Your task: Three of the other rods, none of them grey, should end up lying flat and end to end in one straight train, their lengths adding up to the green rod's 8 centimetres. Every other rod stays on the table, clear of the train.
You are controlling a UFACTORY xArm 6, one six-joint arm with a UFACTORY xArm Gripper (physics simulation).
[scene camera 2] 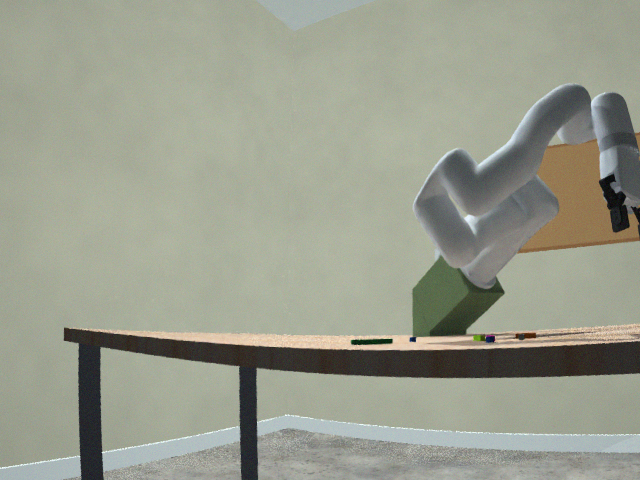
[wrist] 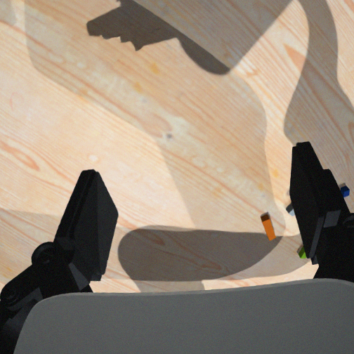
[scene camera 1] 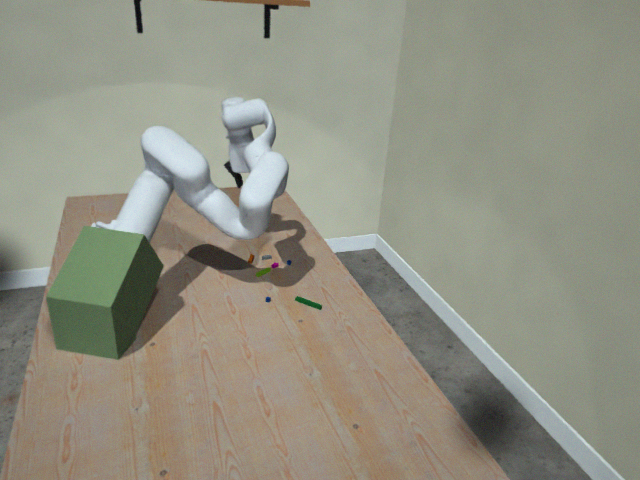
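Seen in the pictures: gripper, between the fingertips: (scene camera 2: 635,236); arm's base, origin of its link: (scene camera 2: 476,270) (scene camera 1: 125,246).
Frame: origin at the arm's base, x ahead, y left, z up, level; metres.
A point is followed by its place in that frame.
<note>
The long green rod (scene camera 1: 308,302) @(y 0.022, x 0.459, z -0.168 m) (scene camera 2: 371,341) @(y 0.029, x 0.464, z -0.171 m) lies flat, nearest the front of the group. A small blue rod (scene camera 1: 268,299) @(y 0.035, x 0.350, z -0.169 m) (scene camera 2: 412,339) @(y 0.042, x 0.353, z -0.172 m) lies left of it. A lime rod (scene camera 1: 263,272) @(y 0.180, x 0.329, z -0.169 m) (scene camera 2: 478,337) @(y 0.191, x 0.341, z -0.170 m) (wrist: 303,252), a magenta rod (scene camera 1: 275,265) @(y 0.225, x 0.364, z -0.169 m), an orange rod (scene camera 1: 251,258) @(y 0.263, x 0.288, z -0.168 m) (scene camera 2: 526,335) @(y 0.271, x 0.292, z -0.171 m) (wrist: 268,227), a grey rod (scene camera 1: 266,257) @(y 0.274, x 0.334, z -0.169 m) (scene camera 2: 521,336) @(y 0.285, x 0.348, z -0.170 m) (wrist: 290,209) and a second blue rod (scene camera 1: 289,262) @(y 0.246, x 0.407, z -0.169 m) (wrist: 345,191) lie apart farther back. My gripper (wrist: 196,180) is open and empty, high above the table; the right finger partly covers the grey and lime rods in the wrist view.
A large green box (scene camera 1: 82,304) @(y -0.196, x -0.038, z -0.040 m) (scene camera 2: 444,304) @(y -0.073, x 0.059, z -0.089 m) stands on the wooden table (scene camera 1: 232,413) @(y -0.370, x 0.294, z -0.177 m) (scene camera 2: 206,343) @(y -0.175, x 0.704, z -0.179 m) by the arm's base. A wall shelf (scene camera 1: 289,2) (scene camera 2: 568,201) is behind the arm. Arm shadows cross the table around the rods.
</note>
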